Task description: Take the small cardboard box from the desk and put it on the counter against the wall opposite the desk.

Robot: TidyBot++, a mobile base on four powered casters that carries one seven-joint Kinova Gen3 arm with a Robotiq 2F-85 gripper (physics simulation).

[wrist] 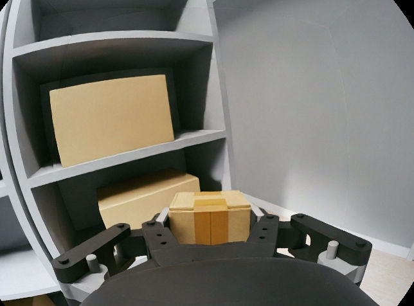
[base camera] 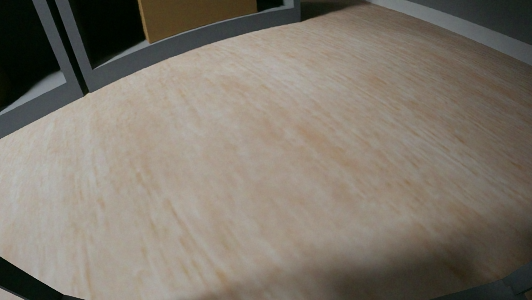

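Places are measured from the arm's base along level axes (x down, y left, z ahead), in metres.
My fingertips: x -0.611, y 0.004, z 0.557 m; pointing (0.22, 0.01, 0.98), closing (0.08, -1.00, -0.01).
Note:
Behind a point stands the place of what it marks.
The small cardboard box (wrist: 210,220), tan with a brown tape strip, is between the fingers at the bottom middle of the wrist view. My gripper (wrist: 209,216) is shut on it, with a light fingertip pad against each side. The gripper and the small box do not show in the base camera view. Neither the desk nor the counter can be made out in these views.
A grey shelf unit (wrist: 223,95) (base camera: 200,49) {x 0.396, y 0.261, z 1.049 m} stands ahead on the left. It holds a large cardboard box (wrist: 115,120) and another box (wrist: 145,197) below it. A grey wall (wrist: 300,110) is to the right. The wooden floor (base camera: 260,150) {x 0.396, y 0.029, z 0.482 m} stretches before the base.

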